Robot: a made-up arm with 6 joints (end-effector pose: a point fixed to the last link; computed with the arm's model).
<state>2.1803 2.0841 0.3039 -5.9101 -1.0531 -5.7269</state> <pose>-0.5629 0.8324 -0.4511 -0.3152 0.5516 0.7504 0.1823</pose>
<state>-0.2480 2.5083 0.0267 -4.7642 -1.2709 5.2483</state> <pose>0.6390 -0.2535 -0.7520 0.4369 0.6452 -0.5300 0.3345</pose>
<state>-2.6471 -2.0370 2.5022 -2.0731 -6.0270 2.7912</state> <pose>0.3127 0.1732 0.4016 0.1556 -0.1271 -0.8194 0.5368</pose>
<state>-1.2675 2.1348 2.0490 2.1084 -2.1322 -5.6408</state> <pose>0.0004 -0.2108 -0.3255 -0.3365 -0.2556 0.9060 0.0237</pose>
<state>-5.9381 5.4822 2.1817 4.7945 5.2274 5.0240</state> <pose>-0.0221 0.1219 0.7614 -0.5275 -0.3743 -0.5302 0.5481</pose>
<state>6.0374 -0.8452 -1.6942 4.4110 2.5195 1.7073</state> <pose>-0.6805 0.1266 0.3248 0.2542 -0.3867 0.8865 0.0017</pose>
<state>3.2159 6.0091 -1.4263 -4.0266 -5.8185 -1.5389</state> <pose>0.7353 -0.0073 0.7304 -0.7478 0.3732 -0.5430 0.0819</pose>
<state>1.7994 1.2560 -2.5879 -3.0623 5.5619 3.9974</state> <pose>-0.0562 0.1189 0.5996 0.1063 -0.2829 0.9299 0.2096</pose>
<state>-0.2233 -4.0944 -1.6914 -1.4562 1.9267 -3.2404</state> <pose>0.7187 -0.2516 0.1596 0.6704 -0.4787 0.1781 0.5382</pose>
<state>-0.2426 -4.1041 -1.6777 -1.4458 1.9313 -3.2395</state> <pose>0.7195 -0.2666 0.1631 0.6701 -0.4834 0.1719 0.5364</pose>
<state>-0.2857 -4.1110 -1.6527 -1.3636 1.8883 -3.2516</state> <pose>0.7259 -0.3029 0.1626 0.6870 -0.4605 0.1771 0.5335</pose>
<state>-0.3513 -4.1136 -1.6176 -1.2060 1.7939 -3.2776</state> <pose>0.7361 -0.3591 0.1561 0.7195 -0.4096 0.1984 0.5246</pose>
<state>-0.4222 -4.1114 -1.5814 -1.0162 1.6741 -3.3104</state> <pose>0.7455 -0.4185 0.1447 0.7529 -0.3488 0.2335 0.5068</pose>
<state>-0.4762 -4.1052 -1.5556 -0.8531 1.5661 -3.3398</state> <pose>0.7517 -0.4615 0.1327 0.7751 -0.2983 0.2722 0.4859</pose>
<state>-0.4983 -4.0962 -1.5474 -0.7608 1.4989 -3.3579</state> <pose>0.7562 -0.4775 0.1238 0.7843 -0.2675 0.3002 0.4724</pose>
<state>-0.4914 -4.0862 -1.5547 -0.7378 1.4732 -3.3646</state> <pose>0.7605 -0.4704 0.1188 0.7859 -0.2530 0.3136 0.4692</pose>
